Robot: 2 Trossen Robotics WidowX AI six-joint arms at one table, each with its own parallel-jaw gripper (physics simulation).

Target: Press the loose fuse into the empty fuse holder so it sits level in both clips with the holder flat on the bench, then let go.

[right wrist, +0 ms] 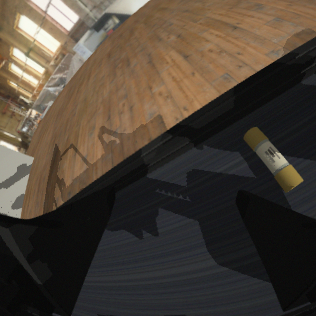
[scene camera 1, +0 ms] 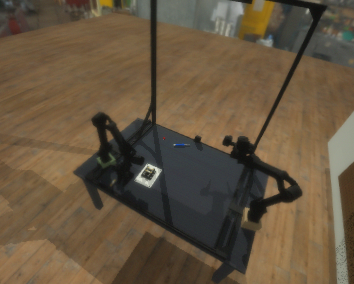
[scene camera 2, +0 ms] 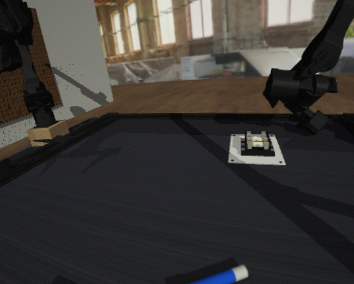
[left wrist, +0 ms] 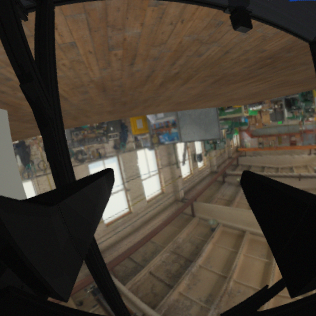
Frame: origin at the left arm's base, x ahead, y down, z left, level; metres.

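Seen in the pictures: left gripper, between the fingertips: [scene camera 1: 236, 138] [left wrist: 178, 175]; right gripper, between the fingertips: [right wrist: 177, 194] [scene camera 1: 120, 185] [scene camera 2: 284, 116]; left arm's base, origin of its link: [scene camera 1: 253, 217] [scene camera 2: 46, 124]; right arm's base, origin of its link: [scene camera 1: 105, 158].
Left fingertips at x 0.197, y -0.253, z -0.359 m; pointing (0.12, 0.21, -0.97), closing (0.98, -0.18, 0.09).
Pixels of each thing's top centre, then the offset from my left fingertips to it. "pt": a spot on its surface instead.
- loose fuse, centre of its top: [right wrist: 271, 153] [scene camera 1: 112, 182] dy +0.301, dx +0.701, dz +0.387 m
- black fuse holder, centre of its top: [scene camera 2: 254, 134] [scene camera 1: 148, 172] dy +0.280, dx +0.506, dz +0.244 m
- blue tool, centre of its top: [scene camera 1: 182, 144] dy +0.302, dx +0.367, dz -0.125 m
- small red item, centre of its top: [scene camera 1: 163, 137] dy +0.307, dx +0.534, dz -0.146 m
- black block, a spot on its surface: [left wrist: 241, 21] [scene camera 1: 199, 139] pt dy +0.272, dx +0.246, dz -0.204 m
The loose fuse [right wrist: 273, 157] [scene camera 1: 114, 182] has yellow end caps and a pale printed middle; it lies on the dark bench. The black fuse holder [scene camera 1: 148, 173] [scene camera 2: 258, 151] with pale metal clips sits on a white plate [scene camera 1: 142, 182] [scene camera 2: 235, 148]. Something cream-coloured shows between its clips, too small to identify. My right gripper [right wrist: 177, 194] is open and empty above the bench; the fuse lies beyond its right-hand finger in the right wrist view, outside the gap. My left gripper [left wrist: 178, 175] [scene camera 1: 227, 140] is open and empty, raised away from the holder.
A blue tool [scene camera 1: 181, 145] [scene camera 2: 215, 277] lies toward the table's far side in scene camera 1. A small red item [scene camera 1: 164, 138] and a black block [scene camera 1: 198, 139] [left wrist: 241, 21] are near that edge. A black frame post [scene camera 1: 153, 65] rises there.
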